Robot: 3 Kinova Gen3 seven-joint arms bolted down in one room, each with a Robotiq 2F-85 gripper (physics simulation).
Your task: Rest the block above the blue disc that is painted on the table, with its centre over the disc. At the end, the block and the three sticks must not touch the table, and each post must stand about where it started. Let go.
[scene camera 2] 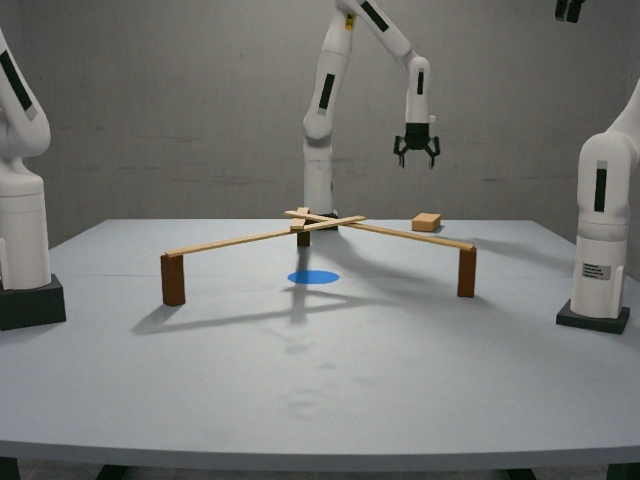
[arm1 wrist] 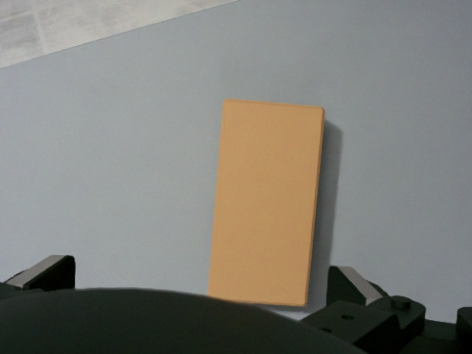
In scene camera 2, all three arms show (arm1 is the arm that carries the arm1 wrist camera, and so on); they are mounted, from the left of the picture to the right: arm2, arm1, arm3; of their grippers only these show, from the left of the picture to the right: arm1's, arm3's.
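The orange block (arm1 wrist: 265, 202) (scene camera 2: 425, 222) lies flat on the table at the back right. The gripper of arm1 (arm1 wrist: 201, 277) (scene camera 2: 416, 164) is open above it, fingers pointing down and apart from it. Three sticks cross one another above the blue disc (scene camera 2: 313, 277): the left stick (scene camera 2: 232, 242) rests on the left post (scene camera 2: 173, 280), the right stick (scene camera 2: 408, 234) on the right post (scene camera 2: 466, 272), and the back stick (scene camera 2: 299, 219) reaches over the back post (scene camera 2: 303, 238). The gripper of arm3 (scene camera 2: 567, 11) is high at the top right, partly cut off; its fingers are unclear. Arm2's gripper does not show.
The base of arm2 (scene camera 2: 31, 302) stands at the left table side and that of arm3 (scene camera 2: 592, 316) at the right. The base of arm1 (scene camera 2: 330, 222) is behind the back post. The table's front edge (scene camera 2: 320, 458) crosses the bottom of the scene view.
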